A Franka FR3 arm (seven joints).
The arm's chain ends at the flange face. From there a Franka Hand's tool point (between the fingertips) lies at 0.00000 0.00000 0.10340 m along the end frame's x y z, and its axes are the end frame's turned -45 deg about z.
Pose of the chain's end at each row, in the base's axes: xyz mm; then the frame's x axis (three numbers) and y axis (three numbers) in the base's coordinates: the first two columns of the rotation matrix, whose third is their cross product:
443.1 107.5 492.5 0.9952 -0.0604 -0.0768 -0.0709 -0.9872 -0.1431
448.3 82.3 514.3 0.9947 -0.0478 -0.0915 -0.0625 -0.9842 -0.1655
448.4 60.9 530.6 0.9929 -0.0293 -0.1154 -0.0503 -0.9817 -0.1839
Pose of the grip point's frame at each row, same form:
436.2 122.8 390.5 0.7538 0.6553 0.0469 0.6536 -0.7408 -0.1555
439.8 99.9 412.8 0.7476 0.6621 0.0523 0.6592 -0.7297 -0.1817
437.2 80.4 429.7 0.7377 0.6734 0.0484 0.6665 -0.7149 -0.2116

